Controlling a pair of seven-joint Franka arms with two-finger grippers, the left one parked.
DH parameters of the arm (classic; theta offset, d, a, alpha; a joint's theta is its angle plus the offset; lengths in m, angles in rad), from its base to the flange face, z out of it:
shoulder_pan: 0 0.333 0 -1.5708
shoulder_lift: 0 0 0 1.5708
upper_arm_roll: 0 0.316 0.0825 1.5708
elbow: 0 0 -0.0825 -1.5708
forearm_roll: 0 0.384 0 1.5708
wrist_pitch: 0 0 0.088 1.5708
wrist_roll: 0 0.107 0 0
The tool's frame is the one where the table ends.
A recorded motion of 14 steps. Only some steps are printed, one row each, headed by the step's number.
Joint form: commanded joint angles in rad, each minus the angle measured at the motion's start. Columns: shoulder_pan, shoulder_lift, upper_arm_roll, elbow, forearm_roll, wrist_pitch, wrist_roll.
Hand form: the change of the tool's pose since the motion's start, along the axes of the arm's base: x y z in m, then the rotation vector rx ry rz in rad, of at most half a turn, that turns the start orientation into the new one. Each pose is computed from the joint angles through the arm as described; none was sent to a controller.
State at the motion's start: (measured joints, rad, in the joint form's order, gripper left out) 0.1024 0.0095 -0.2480 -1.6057 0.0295 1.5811 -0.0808
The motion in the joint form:
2: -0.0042 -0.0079 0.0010 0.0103 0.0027 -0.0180 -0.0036
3: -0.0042 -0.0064 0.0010 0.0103 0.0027 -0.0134 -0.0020
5: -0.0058 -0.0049 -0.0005 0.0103 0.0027 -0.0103 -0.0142
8: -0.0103 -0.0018 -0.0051 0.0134 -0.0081 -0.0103 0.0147
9: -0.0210 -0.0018 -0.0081 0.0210 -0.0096 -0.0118 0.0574
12: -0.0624 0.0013 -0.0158 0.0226 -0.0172 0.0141 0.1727
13: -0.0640 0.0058 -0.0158 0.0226 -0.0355 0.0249 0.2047
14: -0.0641 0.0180 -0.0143 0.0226 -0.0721 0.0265 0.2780
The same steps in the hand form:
2: -0.0039 -0.0014 0.0076 0.0047 -0.0008 0.0008
3: -0.0030 -0.0015 0.0072 0.0038 -0.0038 -0.0009
5: -0.0025 -0.0032 0.0066 0.0035 -0.0058 0.0081
8: -0.0024 -0.0092 0.0064 -0.0087 -0.0032 -0.0295
9: -0.0036 -0.0169 0.0099 -0.0122 -0.0078 -0.0858
12: -0.0054 -0.0451 0.0112 -0.0260 -0.0280 -0.2505
13: -0.0036 -0.0480 0.0097 -0.0464 -0.0321 -0.2834
14: -0.0008 -0.0509 0.0033 -0.0865 -0.0192 -0.3530

